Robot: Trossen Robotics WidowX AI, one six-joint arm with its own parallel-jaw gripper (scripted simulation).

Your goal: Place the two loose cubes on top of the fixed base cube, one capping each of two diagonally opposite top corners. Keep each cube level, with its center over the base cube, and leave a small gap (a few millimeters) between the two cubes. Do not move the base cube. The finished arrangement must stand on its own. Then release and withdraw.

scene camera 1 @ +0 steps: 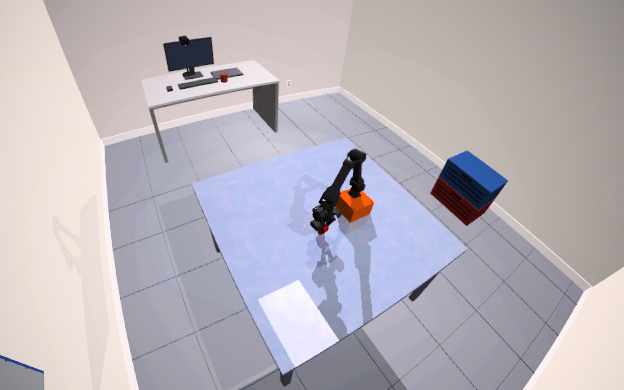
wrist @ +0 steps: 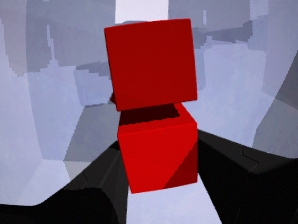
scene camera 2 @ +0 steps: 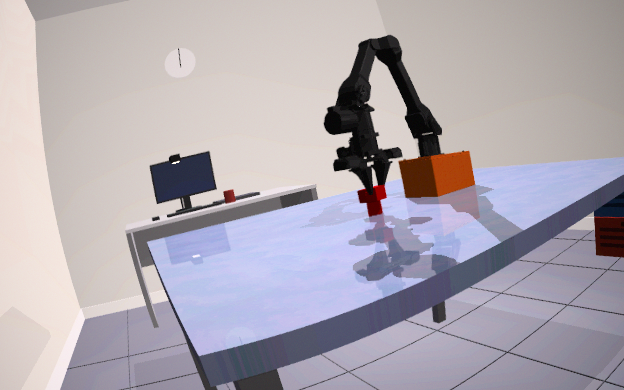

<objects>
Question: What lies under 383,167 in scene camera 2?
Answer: My gripper.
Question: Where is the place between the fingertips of my gripper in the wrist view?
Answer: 157,143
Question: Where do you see a red cube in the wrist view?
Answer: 151,63
</objects>
